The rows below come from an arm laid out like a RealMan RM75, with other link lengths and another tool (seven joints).
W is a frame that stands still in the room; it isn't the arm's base.
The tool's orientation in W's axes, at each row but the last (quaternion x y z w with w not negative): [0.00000, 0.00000, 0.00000, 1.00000]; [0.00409, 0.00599, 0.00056, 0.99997]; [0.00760, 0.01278, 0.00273, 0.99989]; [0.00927, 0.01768, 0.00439, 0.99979]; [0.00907, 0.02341, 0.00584, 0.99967]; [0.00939, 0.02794, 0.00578, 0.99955]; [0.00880, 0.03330, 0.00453, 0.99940]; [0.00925, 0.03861, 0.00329, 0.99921]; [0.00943, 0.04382, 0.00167, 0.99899]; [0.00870, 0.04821, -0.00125, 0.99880]
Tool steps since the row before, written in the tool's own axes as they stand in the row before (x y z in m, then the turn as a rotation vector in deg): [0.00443, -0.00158, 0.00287, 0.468, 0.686, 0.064]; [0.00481, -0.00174, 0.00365, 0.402, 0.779, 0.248]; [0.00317, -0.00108, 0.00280, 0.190, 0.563, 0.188]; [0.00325, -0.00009, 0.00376, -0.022, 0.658, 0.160]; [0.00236, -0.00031, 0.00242, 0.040, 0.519, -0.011]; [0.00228, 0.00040, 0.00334, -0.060, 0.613, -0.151]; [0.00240, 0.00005, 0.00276, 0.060, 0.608, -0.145]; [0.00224, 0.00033, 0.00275, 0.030, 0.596, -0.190]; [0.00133, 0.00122, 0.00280, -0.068, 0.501, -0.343]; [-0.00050, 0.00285, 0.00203, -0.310, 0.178, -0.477]
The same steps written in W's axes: [0.00443, -0.00158, 0.00287, 0.468, 0.686, 0.064]; [0.00486, -0.00176, 0.00358, 0.404, 0.777, 0.250]; [0.00325, -0.00110, 0.00270, 0.192, 0.561, 0.192]; [0.00338, -0.00013, 0.00364, -0.022, 0.655, 0.173]; [0.00247, -0.00032, 0.00230, 0.034, 0.520, -0.003]; [0.00246, 0.00037, 0.00321, -0.075, 0.615, -0.136]; [0.00258, 0.00003, 0.00259, 0.045, 0.611, -0.138]; [0.00244, 0.00030, 0.00257, 0.012, 0.600, -0.181]; [0.00157, 0.00117, 0.00270, -0.099, 0.507, -0.326]; [-0.00029, 0.00281, 0.00212, -0.354, 0.187, -0.442]
